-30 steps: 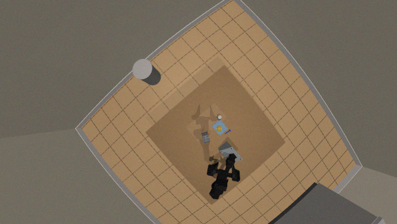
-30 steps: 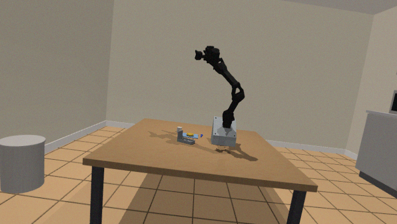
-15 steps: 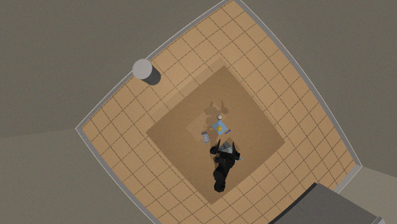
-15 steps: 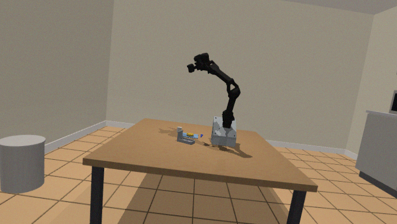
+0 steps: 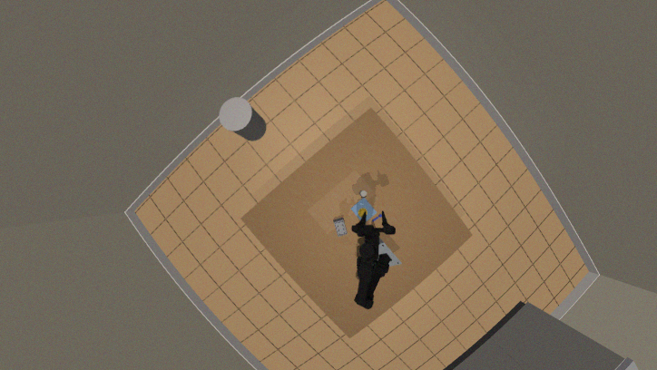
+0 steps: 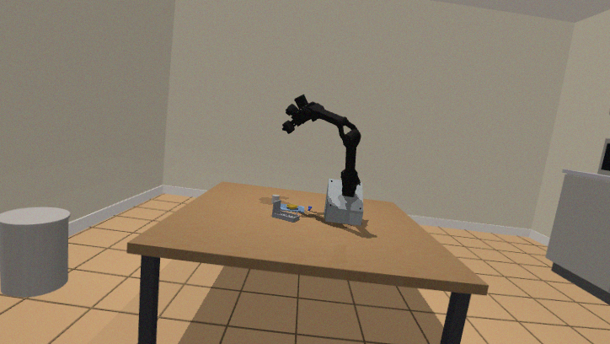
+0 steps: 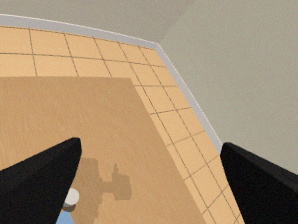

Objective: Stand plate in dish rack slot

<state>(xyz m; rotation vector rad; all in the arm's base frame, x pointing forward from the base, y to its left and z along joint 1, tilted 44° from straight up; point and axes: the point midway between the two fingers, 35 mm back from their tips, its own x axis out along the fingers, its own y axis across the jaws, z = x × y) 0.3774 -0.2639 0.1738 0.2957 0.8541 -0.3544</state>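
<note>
Right now my gripper tip is 45 cm above the yellow plate, 9 cm past it and 2 cm to the right of it. The rest, counted from my gripper tip: white cup 45 cm below, 7 cm to the right, 2 cm ahead; then light blue mat 47 cm below, 8 cm behind; then grey dish rack 45 cm below, 21 cm to the left, 7 cm behind.
</note>
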